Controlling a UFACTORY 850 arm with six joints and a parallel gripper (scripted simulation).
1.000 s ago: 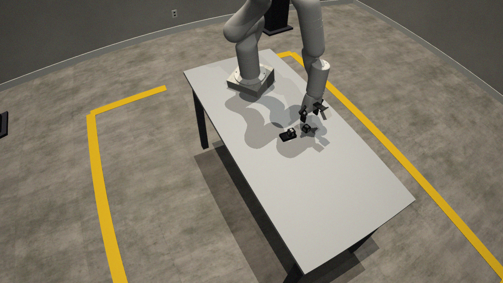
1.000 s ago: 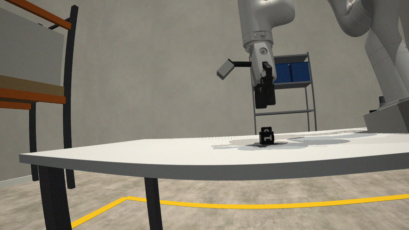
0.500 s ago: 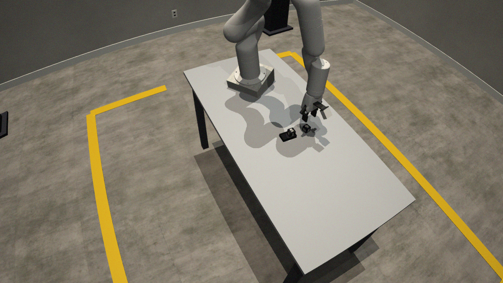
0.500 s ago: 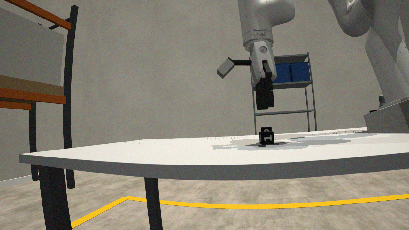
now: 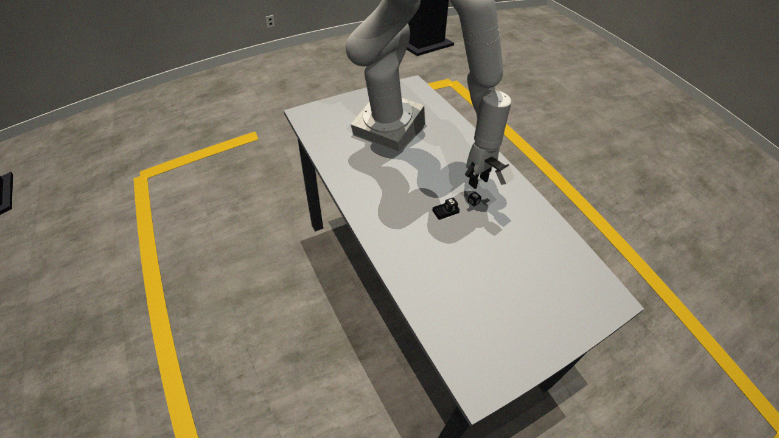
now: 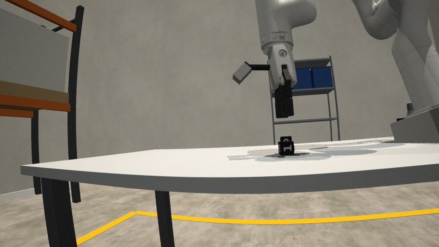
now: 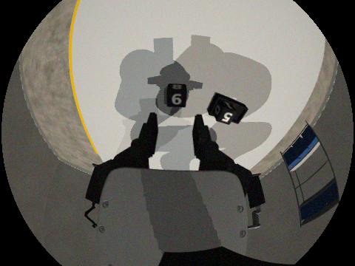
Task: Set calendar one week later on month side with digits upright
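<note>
My gripper is now 9 cm above the black cube. Round my hand: black tray (11 cm to the right, 10 cm below, 2 cm behind).
</note>
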